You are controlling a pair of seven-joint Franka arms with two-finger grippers.
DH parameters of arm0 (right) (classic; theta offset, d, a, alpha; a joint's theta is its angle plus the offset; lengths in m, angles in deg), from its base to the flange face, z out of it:
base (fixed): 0 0 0 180
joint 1: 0 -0.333 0 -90
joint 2: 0 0 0 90
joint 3: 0 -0.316 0.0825 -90
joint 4: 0 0 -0.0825 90
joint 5: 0 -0.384 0 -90
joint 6: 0 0 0.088 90
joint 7: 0 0.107 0 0
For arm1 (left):
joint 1: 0 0.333 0 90
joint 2: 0 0 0 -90
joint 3: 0 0.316 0.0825 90
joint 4: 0 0 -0.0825 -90
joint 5: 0 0.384 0 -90
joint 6: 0 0 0.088 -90
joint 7: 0 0.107 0 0
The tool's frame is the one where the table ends.
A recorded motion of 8 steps. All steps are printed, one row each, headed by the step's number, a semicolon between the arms.
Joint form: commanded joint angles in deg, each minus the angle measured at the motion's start. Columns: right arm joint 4, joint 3, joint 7, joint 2, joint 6, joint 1, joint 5; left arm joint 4, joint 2, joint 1, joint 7, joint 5, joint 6, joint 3.
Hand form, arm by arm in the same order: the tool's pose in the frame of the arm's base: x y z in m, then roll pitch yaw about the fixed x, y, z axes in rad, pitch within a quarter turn. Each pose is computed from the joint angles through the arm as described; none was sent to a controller.
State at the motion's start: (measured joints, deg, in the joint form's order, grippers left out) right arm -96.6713 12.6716 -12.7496 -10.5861 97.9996 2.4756 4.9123; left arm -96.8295 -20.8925 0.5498 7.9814 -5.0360 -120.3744 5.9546
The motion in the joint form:
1: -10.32 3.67 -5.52 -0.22 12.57 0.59 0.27; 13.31 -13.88 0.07 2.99 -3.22 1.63 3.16
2: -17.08 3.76 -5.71 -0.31 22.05 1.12 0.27; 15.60 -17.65 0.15 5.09 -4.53 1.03 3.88
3: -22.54 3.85 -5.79 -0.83 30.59 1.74 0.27; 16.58 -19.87 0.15 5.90 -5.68 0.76 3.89
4: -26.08 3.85 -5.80 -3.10 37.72 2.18 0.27; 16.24 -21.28 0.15 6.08 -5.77 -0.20 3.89
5: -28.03 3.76 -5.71 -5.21 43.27 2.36 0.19; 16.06 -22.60 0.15 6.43 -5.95 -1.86 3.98
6: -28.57 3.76 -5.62 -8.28 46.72 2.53 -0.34; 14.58 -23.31 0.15 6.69 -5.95 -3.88 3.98
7: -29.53 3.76 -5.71 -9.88 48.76 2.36 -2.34; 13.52 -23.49 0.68 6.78 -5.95 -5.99 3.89
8: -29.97 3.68 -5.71 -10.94 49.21 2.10 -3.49; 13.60 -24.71 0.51 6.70 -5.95 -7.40 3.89
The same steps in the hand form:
1: 0.5584 -0.1961 0.4095 3.0524 0.1573 0.0116; 0.7082 0.0936 0.3339 3.1083 -0.0224 0.0184
2: 0.5475 -0.1992 0.3683 3.0438 0.1134 0.0182; 0.7165 0.1004 0.3071 3.1041 -0.0113 0.0007
3: 0.5359 -0.2023 0.3338 3.0330 0.0707 0.0199; 0.7198 0.0994 0.2875 3.0903 0.0018 -0.0049
4: 0.5285 -0.2038 0.2966 3.0211 0.0502 0.0237; 0.7187 0.0999 0.2686 3.0917 0.0156 -0.0057
5: 0.5255 -0.2033 0.2712 3.0089 0.0264 0.0293; 0.7192 0.1015 0.2531 3.0963 0.0128 -0.0073
6: 0.5239 -0.2048 0.2439 3.0047 0.0288 0.0249; 0.7150 0.1030 0.2358 3.1012 0.0163 -0.0074
7: 0.5194 -0.2026 0.2258 3.0204 0.0290 0.0046; 0.7125 0.1101 0.2284 3.1068 0.0019 0.0027
8: 0.5163 -0.1991 0.2138 3.0323 0.0418 -0.0057; 0.7134 0.1086 0.2160 3.1128 -0.0019 0.0017

